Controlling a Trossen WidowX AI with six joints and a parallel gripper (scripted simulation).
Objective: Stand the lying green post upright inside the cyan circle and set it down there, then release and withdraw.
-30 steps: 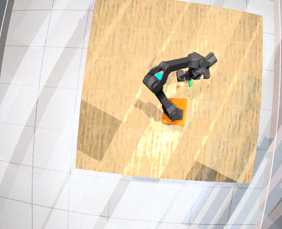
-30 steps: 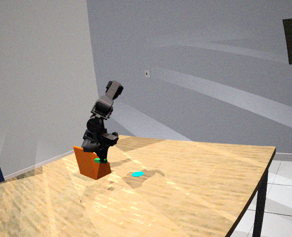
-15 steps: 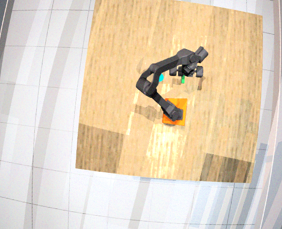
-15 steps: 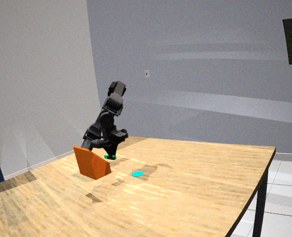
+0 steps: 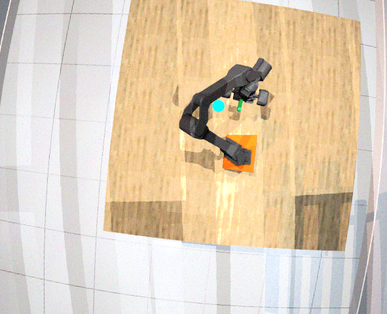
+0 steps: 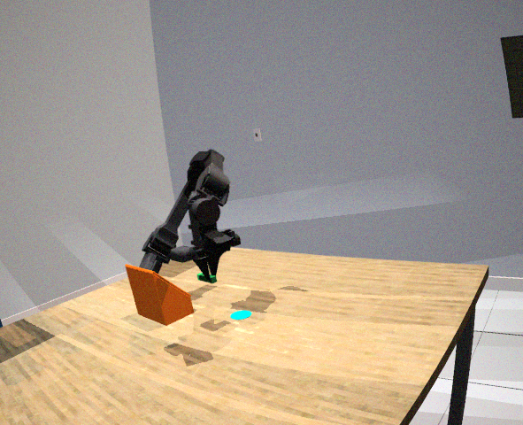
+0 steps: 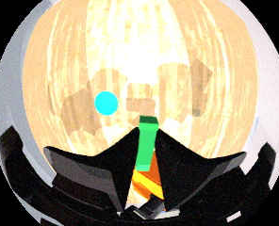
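The cyan circle is 10 mm behind my gripper tip, 90 mm to the left of it and 140 mm below it. The rest, counted from my gripper tip: green post (20 mm behind).
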